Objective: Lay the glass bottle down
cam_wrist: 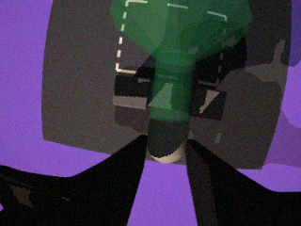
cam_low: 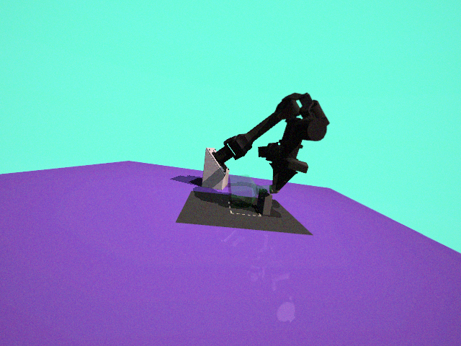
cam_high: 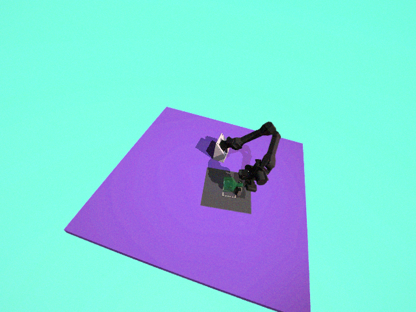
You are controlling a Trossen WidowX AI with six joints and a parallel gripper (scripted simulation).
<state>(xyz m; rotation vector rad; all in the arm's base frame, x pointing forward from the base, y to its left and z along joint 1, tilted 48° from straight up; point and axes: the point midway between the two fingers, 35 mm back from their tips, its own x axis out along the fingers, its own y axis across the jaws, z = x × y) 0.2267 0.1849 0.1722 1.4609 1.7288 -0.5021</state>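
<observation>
Now: gripper tip 10 mm short of the green glass bottle, 50 mm to the left of it and 10 mm above it. From my gripper tip the other things lie so: dark grey mat: 30 mm ahead, 100 mm to the right, 70 mm below.
</observation>
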